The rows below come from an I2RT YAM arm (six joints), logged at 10 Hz.
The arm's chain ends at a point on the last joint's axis. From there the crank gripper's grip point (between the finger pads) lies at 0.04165 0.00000 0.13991 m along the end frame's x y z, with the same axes.
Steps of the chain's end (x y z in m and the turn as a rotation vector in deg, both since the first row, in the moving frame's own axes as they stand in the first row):
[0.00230, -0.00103, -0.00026, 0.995, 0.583, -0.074]
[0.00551, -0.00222, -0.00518, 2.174, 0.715, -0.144]
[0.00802, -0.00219, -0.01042, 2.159, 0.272, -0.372]
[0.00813, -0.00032, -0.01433, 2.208, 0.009, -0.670]
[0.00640, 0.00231, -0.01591, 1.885, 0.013, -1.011]
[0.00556, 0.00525, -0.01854, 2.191, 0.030, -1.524]
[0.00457, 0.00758, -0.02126, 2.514, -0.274, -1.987]
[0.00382, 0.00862, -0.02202, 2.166, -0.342, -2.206]
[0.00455, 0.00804, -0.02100, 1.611, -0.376, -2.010]
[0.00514, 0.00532, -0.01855, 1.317, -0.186, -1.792]
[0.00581, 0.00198, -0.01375, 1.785, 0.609, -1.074]
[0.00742, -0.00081, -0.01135, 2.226, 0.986, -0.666]
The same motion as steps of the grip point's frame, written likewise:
[0.00372, -0.00351, -0.00071, 0.995, 0.583, -0.074]
[0.00725, -0.00762, -0.00581, 2.174, 0.715, -0.144]
[0.00867, -0.00773, -0.01072, 2.159, 0.272, -0.372]
[0.00812, -0.00620, -0.01445, 2.208, 0.009, -0.670]
[0.00638, -0.00303, -0.01601, 1.885, 0.013, -1.011]
[0.00555, -0.00121, -0.01869, 2.191, 0.030, -1.524]
[0.00377, 0.00001, -0.02123, 2.514, -0.274, -1.987]
[0.00285, 0.00174, -0.02190, 2.166, -0.342, -2.206]
[0.00354, 0.00266, -0.02081, 1.611, -0.376, -2.010]
[0.00462, 0.00081, -0.01847, 1.317, -0.186, -1.792]
[0.00725, -0.00317, -0.01428, 1.785, 0.609, -1.074]
[0.00979, -0.00673, -0.01220, 2.226, 0.986, -0.666]

